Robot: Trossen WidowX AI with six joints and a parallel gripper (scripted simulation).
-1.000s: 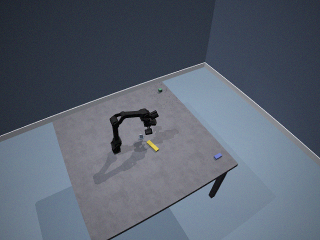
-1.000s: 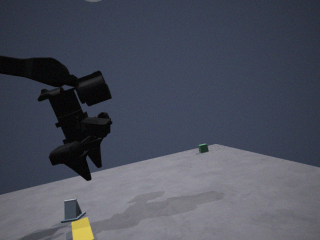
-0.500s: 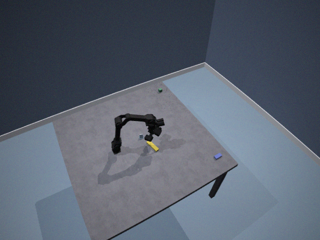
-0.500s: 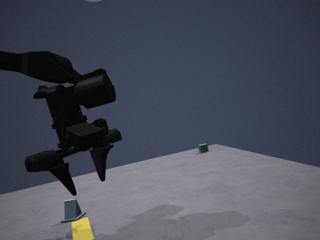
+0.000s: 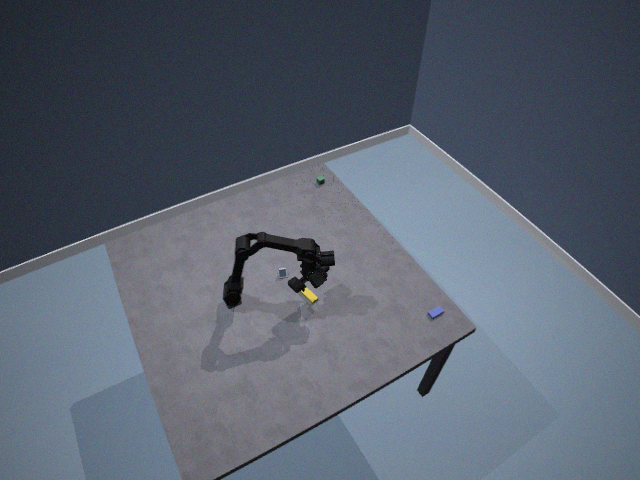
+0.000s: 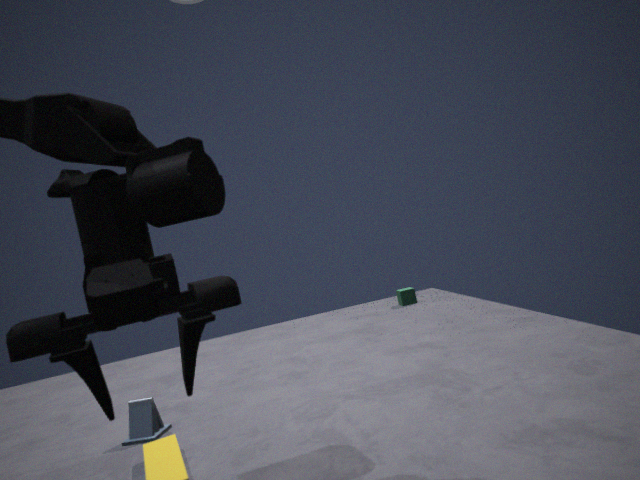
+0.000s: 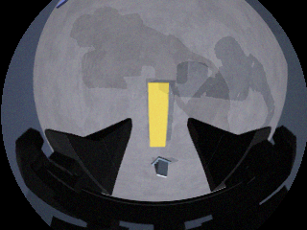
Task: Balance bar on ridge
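Right now the bar is 1 cm behind my gripper tip, 3 cm to the left of it and 7 cm below it. Round my gripper tip: green cube: 43 cm ahead, 65 cm to the left, 6 cm below; flat blue block: 43 cm ahead, 35 cm to the right, 7 cm below.
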